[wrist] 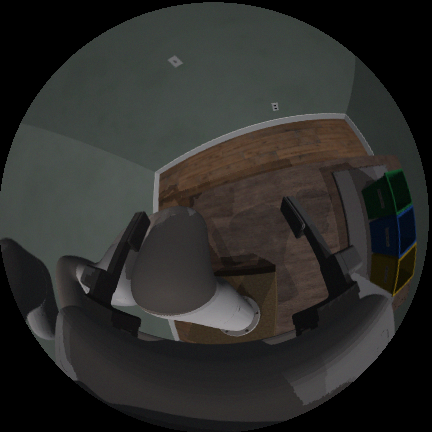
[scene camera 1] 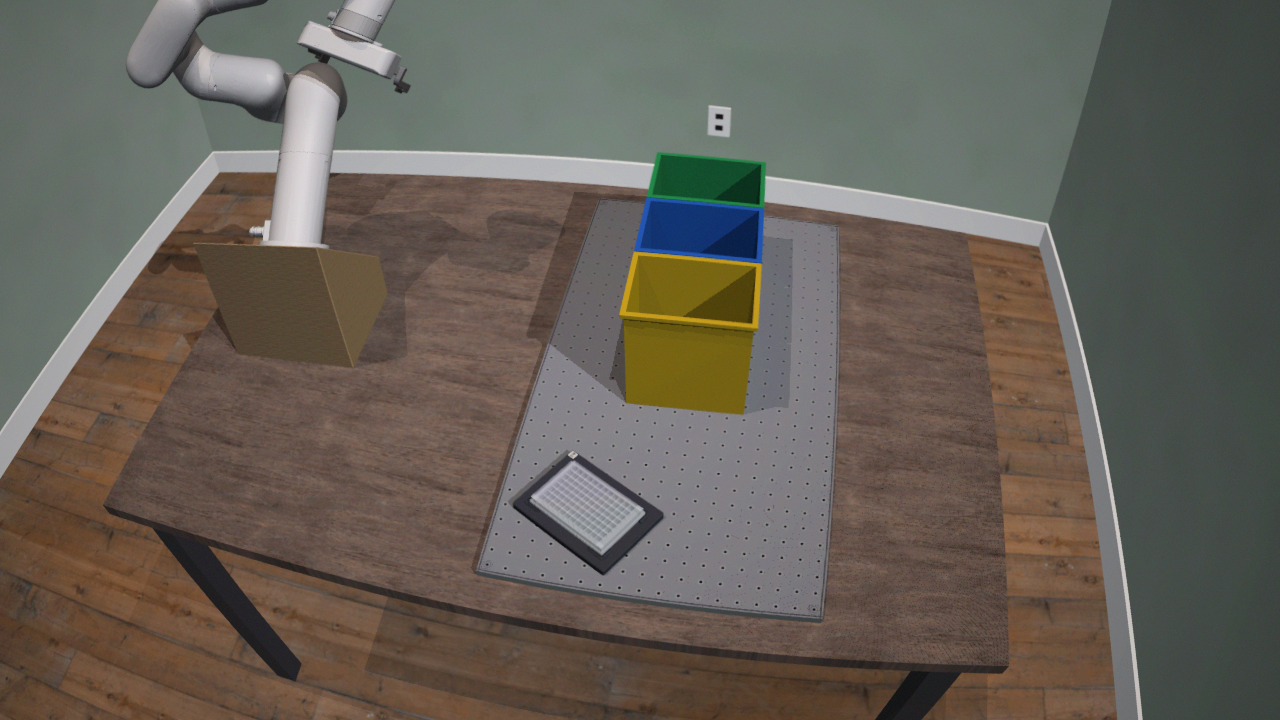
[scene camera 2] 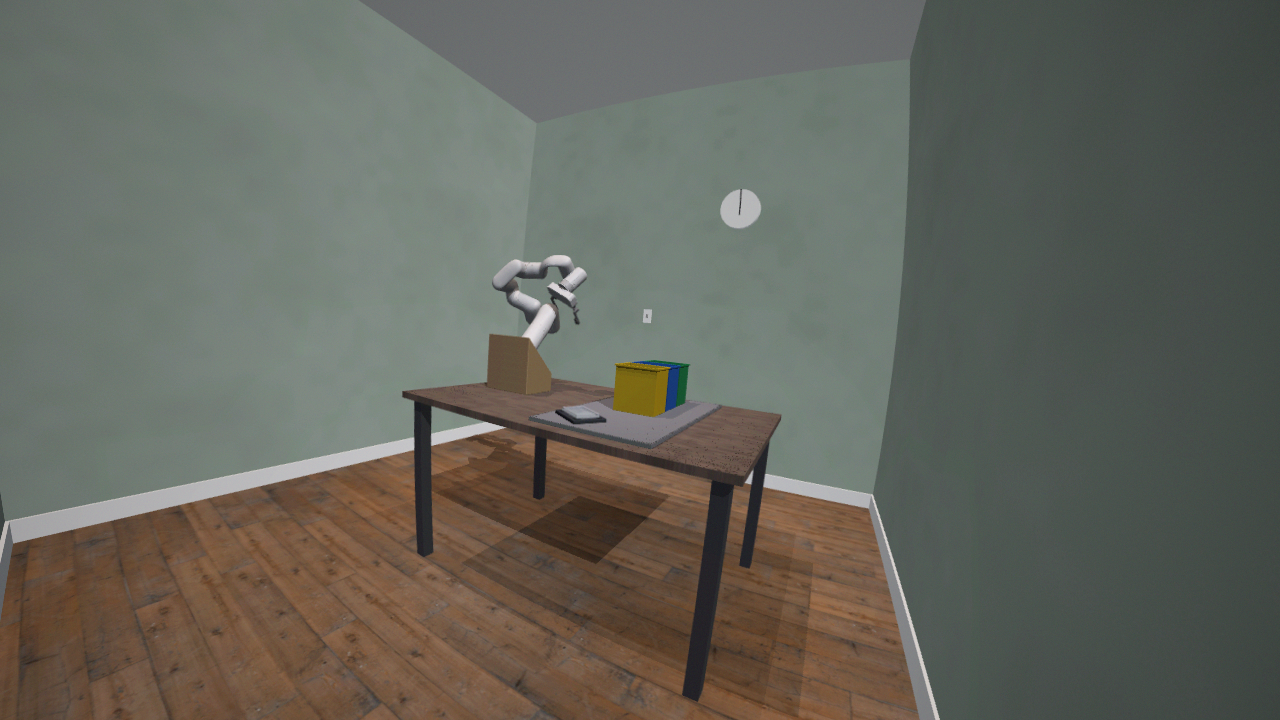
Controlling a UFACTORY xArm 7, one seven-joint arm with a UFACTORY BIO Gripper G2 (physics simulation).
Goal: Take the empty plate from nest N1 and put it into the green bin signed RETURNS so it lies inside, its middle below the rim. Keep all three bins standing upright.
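Note:
The pale gridded plate lies flat in the dark nest near the board's front left corner; no N1 label is readable. The green bin stands upright at the back of the bin row, its inner floor partly hidden. Its sign is not readable. My gripper is open and empty, high up beside the arm's own column in scene camera 1, far from plate and bins. The plate does not show in the wrist view.
The blue bin and the yellow bin stand upright in front of the green one. The grey perforated board bears them. A tan wedge-shaped block stands at the arm's base.

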